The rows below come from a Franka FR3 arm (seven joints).
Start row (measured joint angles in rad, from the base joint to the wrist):
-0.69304 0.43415 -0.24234 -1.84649 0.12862 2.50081 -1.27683
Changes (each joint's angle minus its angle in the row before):
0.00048 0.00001 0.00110 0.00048 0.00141 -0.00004 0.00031
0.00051 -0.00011 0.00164 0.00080 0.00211 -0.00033 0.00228
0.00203 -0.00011 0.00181 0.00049 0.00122 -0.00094 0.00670
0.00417 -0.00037 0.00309 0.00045 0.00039 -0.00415 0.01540
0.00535 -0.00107 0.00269 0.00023 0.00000 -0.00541 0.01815
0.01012 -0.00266 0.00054 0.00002 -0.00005 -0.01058 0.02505
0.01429 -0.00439 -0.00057 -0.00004 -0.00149 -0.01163 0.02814
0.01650 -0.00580 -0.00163 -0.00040 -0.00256 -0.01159 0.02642
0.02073 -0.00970 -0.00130 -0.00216 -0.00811 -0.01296 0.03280
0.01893 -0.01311 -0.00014 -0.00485 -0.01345 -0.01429 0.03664
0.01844 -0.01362 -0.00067 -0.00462 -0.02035 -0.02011 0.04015
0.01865 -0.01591 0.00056 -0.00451 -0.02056 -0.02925 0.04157
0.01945 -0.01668 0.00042 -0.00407 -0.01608 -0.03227 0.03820
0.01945 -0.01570 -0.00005 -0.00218 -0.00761 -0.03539 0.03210
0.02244 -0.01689 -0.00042 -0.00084 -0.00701 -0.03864 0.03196
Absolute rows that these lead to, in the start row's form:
-0.69256 0.43416 -0.24124 -1.84601 0.13003 2.50077 -1.27652
-0.69205 0.43405 -0.23960 -1.84521 0.13214 2.50044 -1.27424
-0.69002 0.43394 -0.23779 -1.84472 0.13336 2.49950 -1.26754
-0.68585 0.43357 -0.23470 -1.84427 0.13375 2.49535 -1.25214
-0.68050 0.43250 -0.23201 -1.84404 0.13375 2.48994 -1.23399
-0.67038 0.42984 -0.23147 -1.84402 0.13370 2.47936 -1.20894
-0.65609 0.42545 -0.23204 -1.84406 0.13221 2.46773 -1.18080
-0.63959 0.41965 -0.23367 -1.84446 0.12965 2.45614 -1.15438
-0.61886 0.40995 -0.23497 -1.84662 0.12154 2.44318 -1.12158
-0.59993 0.39684 -0.23511 -1.85147 0.10809 2.42889 -1.08494
-0.58149 0.38322 -0.23578 -1.85609 0.08774 2.40878 -1.04479
-0.56284 0.36731 -0.23522 -1.86060 0.06718 2.37953 -1.00322
-0.54339 0.35063 -0.23480 -1.86467 0.05110 2.34726 -0.96502
-0.52394 0.33493 -0.23485 -1.86685 0.04349 2.31187 -0.93292
-0.50150 0.31804 -0.23527 -1.86769 0.03648 2.27323 -0.90096

